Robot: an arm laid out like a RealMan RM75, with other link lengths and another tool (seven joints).
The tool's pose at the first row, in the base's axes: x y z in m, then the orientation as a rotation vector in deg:
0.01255 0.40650 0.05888 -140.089 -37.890 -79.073
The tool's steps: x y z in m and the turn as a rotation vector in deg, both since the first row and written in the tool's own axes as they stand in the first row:
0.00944 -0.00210 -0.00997 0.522 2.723 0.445
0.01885 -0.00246 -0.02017 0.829 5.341 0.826
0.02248 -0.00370 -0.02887 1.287 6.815 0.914
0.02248 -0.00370 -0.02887 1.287 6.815 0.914
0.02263 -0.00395 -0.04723 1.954 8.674 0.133
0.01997 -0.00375 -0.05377 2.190 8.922 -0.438
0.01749 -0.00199 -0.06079 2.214 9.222 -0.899
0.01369 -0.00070 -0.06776 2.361 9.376 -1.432
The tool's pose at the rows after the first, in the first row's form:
0.00833 0.40647 0.07211 -137.357 -36.956 -81.611
0.00481 0.40484 0.08544 -134.838 -36.006 -84.130
-0.00063 0.40310 0.09304 -133.190 -35.783 -85.374
-0.00063 0.40310 0.09304 -133.190 -35.783 -85.374
-0.01427 0.39544 0.10266 -131.017 -36.686 -87.193
-0.02019 0.39175 0.10376 -130.604 -37.482 -87.510
-0.02560 0.38655 0.10527 -130.300 -38.012 -87.985
-0.03180 0.38144 0.10562 -130.032 -38.735 -88.246

